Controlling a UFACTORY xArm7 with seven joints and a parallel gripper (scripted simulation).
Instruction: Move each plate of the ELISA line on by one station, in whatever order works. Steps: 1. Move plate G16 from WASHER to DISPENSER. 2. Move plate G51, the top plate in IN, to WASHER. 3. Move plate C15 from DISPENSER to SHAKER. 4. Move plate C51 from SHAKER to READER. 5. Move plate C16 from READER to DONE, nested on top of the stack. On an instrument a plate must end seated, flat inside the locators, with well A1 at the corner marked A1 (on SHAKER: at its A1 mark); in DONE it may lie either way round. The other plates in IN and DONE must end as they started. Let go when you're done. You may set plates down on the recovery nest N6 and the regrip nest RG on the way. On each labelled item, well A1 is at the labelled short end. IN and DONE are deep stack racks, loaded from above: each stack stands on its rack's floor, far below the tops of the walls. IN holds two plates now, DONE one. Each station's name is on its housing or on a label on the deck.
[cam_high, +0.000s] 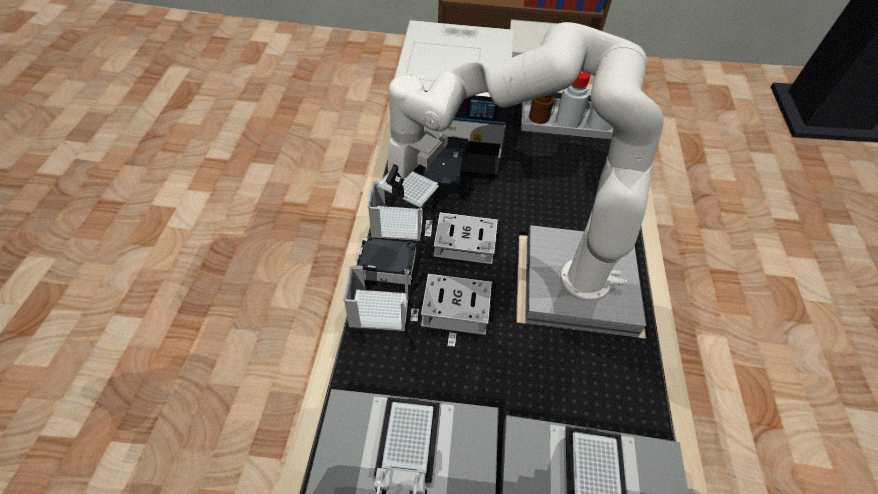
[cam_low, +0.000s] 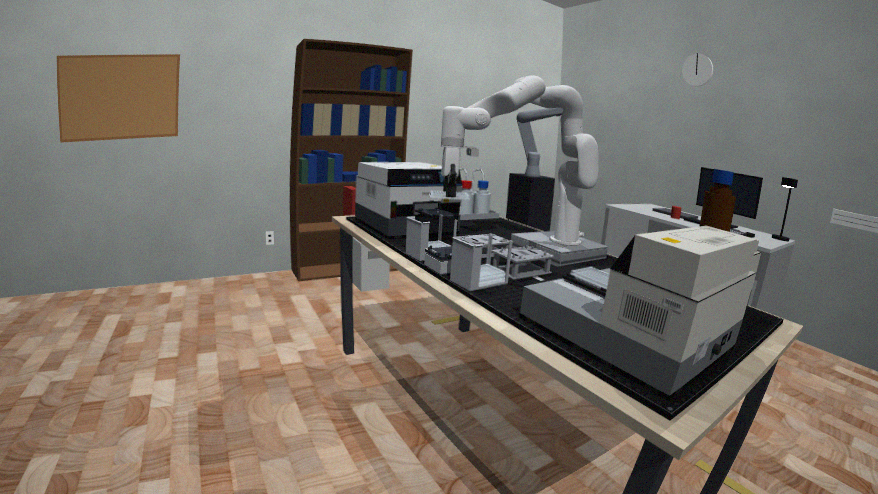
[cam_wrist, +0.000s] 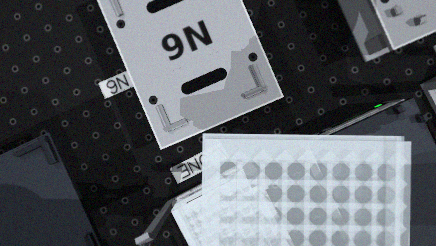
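The dark pull-out tray is 70 mm behind my hand, 190 mm to the right of it and 110 mm below it.
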